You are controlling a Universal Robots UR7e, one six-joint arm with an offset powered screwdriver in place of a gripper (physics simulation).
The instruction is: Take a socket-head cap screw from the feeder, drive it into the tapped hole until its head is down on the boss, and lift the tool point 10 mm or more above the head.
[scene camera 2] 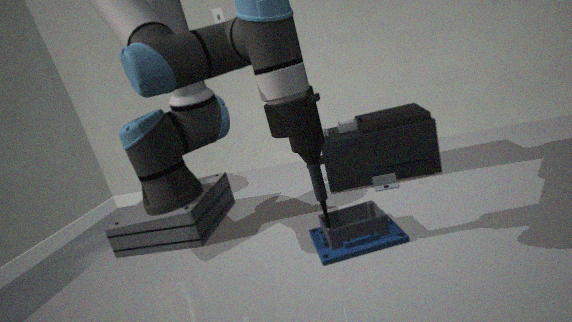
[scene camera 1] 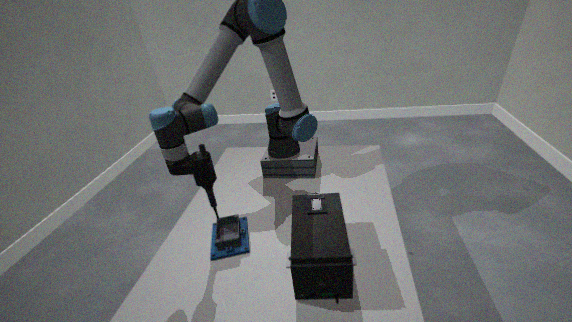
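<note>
My screwdriver (scene camera 1: pixel 218 217) (scene camera 2: pixel 328 226) points down, slightly tilted in both views. Its thin tip is at the rear-left corner of the grey open-topped box in scene camera 1 and inside the box's left end in scene camera 2. The grey box (scene camera 1: pixel 228 231) (scene camera 2: pixel 358 228) sits on a blue plate (scene camera 1: pixel 244 237) (scene camera 2: pixel 367 247). The boss, the tapped hole and any screw at the tip are too small or hidden to make out. The black feeder (scene camera 1: pixel 320 235) (scene camera 2: pixel 382 152) stands apart from the plate, with a small light piece (scene camera 1: pixel 317 204) (scene camera 2: pixel 348 125) on its top.
The arm's grey base block (scene camera 1: pixel 289 168) (scene camera 2: pixel 155 236) stands behind the blue plate in scene camera 1 and at the left in scene camera 2. A small light bracket (scene camera 2: pixel 385 181) shows at the feeder's lower side. Shadows lie across the pale floor mat (scene camera 1: pixel 175 270).
</note>
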